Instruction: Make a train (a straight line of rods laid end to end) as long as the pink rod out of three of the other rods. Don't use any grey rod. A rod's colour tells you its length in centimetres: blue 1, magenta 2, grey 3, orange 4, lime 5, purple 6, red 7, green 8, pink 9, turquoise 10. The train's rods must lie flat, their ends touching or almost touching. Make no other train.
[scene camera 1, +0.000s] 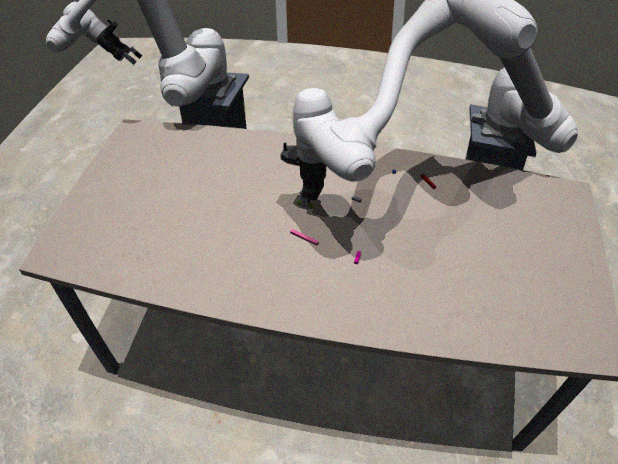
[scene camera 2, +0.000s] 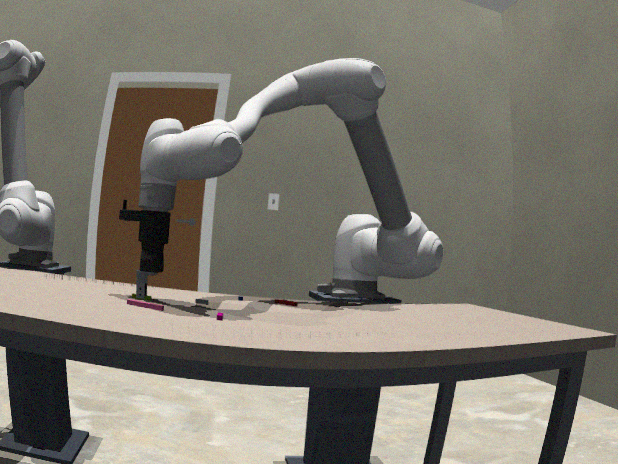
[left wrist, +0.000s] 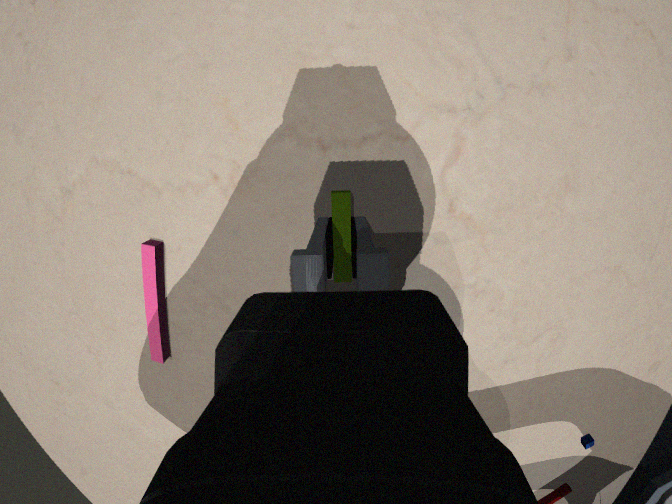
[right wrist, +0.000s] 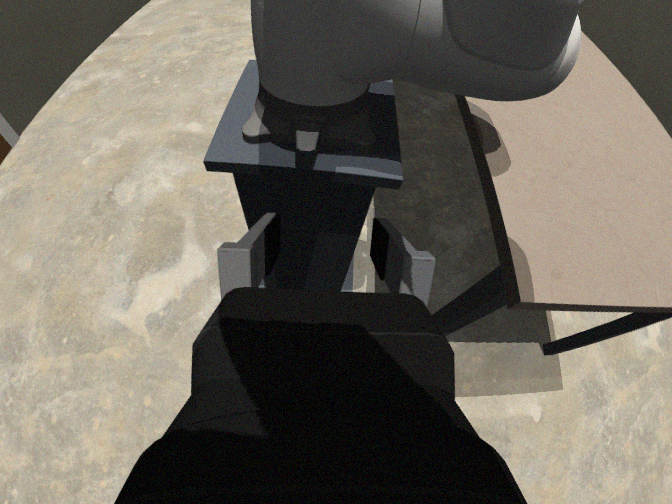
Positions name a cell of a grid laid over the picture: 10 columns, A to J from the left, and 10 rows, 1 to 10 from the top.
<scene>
In view: the left gripper (scene camera 2: C7), the right gripper (right wrist: E5), a pink rod (left wrist: C5) and a lime rod (left wrist: F4).
The left gripper also shows in scene camera 1 (scene camera 1: E5) and in the left wrist view (left wrist: F5).
</scene>
